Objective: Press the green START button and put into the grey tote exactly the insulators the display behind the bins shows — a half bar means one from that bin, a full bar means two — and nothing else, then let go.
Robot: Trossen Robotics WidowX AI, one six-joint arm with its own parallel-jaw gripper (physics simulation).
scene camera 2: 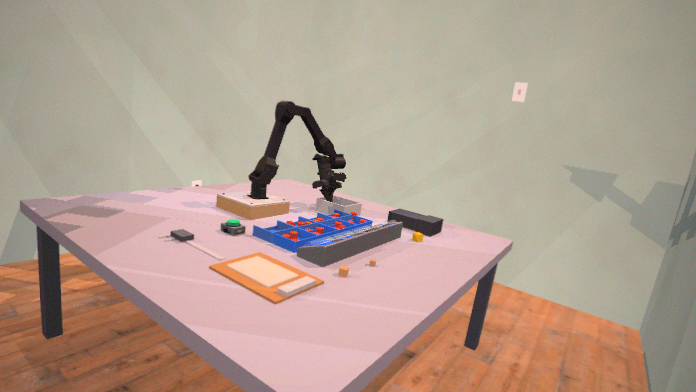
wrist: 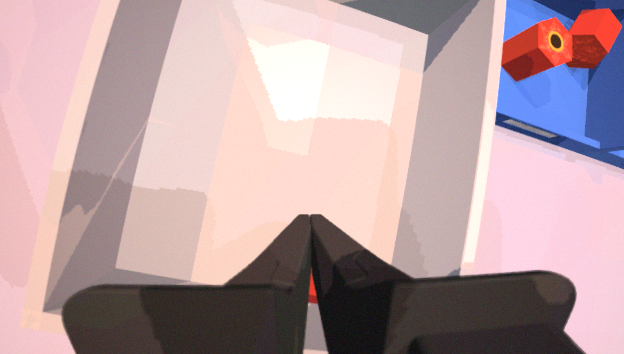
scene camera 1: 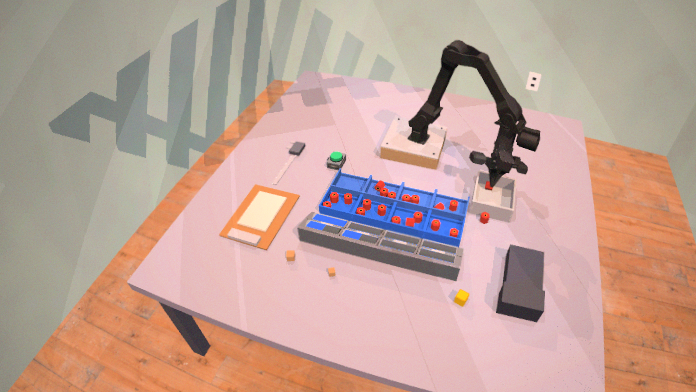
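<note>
The green START button (scene camera 1: 336,157) (scene camera 2: 233,223) stands left of the blue bins (scene camera 1: 350,184). My gripper (scene camera 1: 493,183) (scene camera 2: 328,198) (wrist: 309,225) is shut and empty, its tips low inside the grey tote (scene camera 1: 495,210) (wrist: 450,150). One red insulator (scene camera 1: 488,185) lies in the tote beside the fingertips, mostly hidden by them in the wrist view. Another insulator (scene camera 1: 484,217) stands on the table outside the tote's front wall. The display (scene camera 1: 380,255) shows a full bar and a half bar at its leftmost panel and a half bar at the second panel. The back-left bin is empty; the other bins hold insulators.
A dark block (scene camera 1: 522,282) (scene camera 2: 415,221) and a yellow cube (scene camera 1: 461,297) (scene camera 2: 417,237) are at the right front. Two small orange cubes lie before the display. An orange clipboard (scene camera 1: 285,225) (scene camera 2: 267,295) and a dark tool (scene camera 1: 297,148) (scene camera 2: 182,235) lie left.
</note>
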